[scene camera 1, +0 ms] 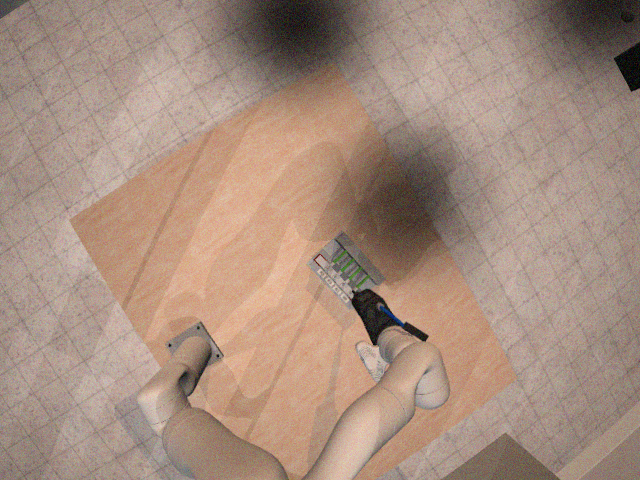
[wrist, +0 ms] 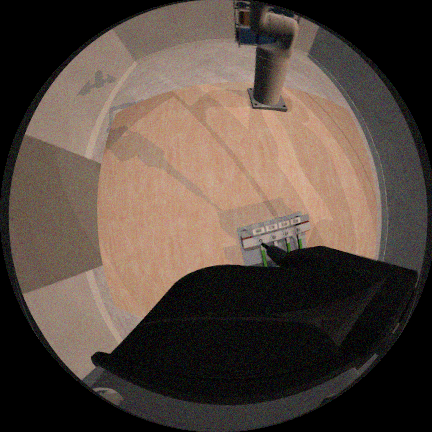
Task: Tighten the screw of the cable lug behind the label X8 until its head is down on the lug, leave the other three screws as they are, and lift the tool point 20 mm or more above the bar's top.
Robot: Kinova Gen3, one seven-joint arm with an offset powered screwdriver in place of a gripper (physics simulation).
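Where they show: hand, its tool point: (scene camera 1: 352,291) (wrist: 261,243); arm's base, origin of its link: (scene camera 1: 195,351) (wrist: 265,96).
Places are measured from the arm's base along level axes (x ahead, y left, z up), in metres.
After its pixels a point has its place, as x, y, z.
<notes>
The grey bar (scene camera 1: 336,276) (wrist: 250,242) @[0.476, -0.082, 0.030] lies on a base plate, with a row of white labels (scene camera 1: 330,281) @[0.435, -0.004, 0.031] (wrist: 271,227) @[0.441, -0.033, 0.031] along one side. Their text is too small to read, so I cannot tell which is X8. Green cables (scene camera 1: 346,265) @[0.495, 0.015, 0.037] (wrist: 264,258) @[0.512, -0.048, 0.038] run from the lugs on the other side. My black screwdriver (scene camera 1: 354,295) (wrist: 263,244) @[0.474, -0.059, 0.058] has no fingers. Its tip is at the screw of the end lug, leftmost in the wrist view, behind the end label. Contact and the height of the screw head cannot be told. The tool covers part of the cables in the wrist view.
The bar's plate lies on the wooden table top (scene camera 1: 232,222) @[0.270, 0.274, -0.011] (wrist: 165,210) @[0.404, -0.308, -0.012]. My arm's base plate (scene camera 1: 175,341) @[-0.036, 0.053, 0.002] (wrist: 270,106) @[0.054, 0.008, 0.001] is bolted at one table edge. A shelf with blue bins (wrist: 245,35) stands beyond it. Broad shadows cross the table.
</notes>
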